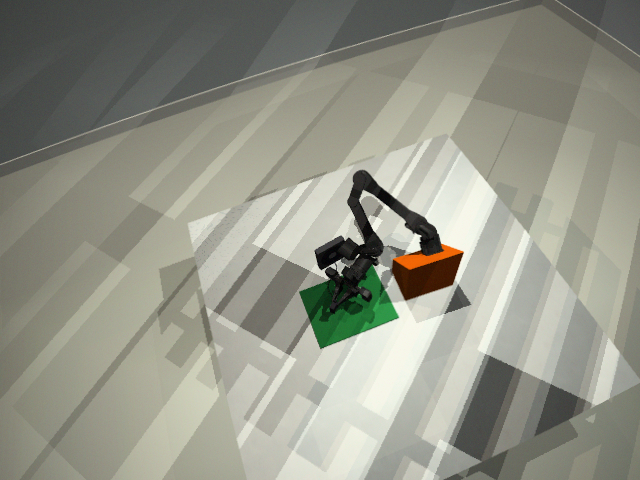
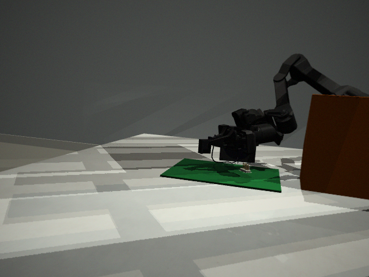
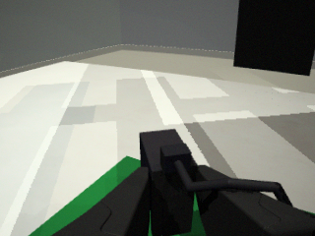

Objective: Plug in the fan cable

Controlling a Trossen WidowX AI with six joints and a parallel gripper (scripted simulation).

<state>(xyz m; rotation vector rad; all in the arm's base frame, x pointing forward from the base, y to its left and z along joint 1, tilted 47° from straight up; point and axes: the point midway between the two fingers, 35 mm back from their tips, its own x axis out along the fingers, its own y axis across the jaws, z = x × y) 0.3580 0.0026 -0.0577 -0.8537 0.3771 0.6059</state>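
My gripper tip is 10 cm above the green board, 5 cm past it and 2 cm to the left of it. From my gripper tip the other things lie so: four-pin fan header (10 cm behind, 9 cm below, 7 cm to the right); black fan plug (1 cm to the left, 1 cm below, 1 cm ahead).
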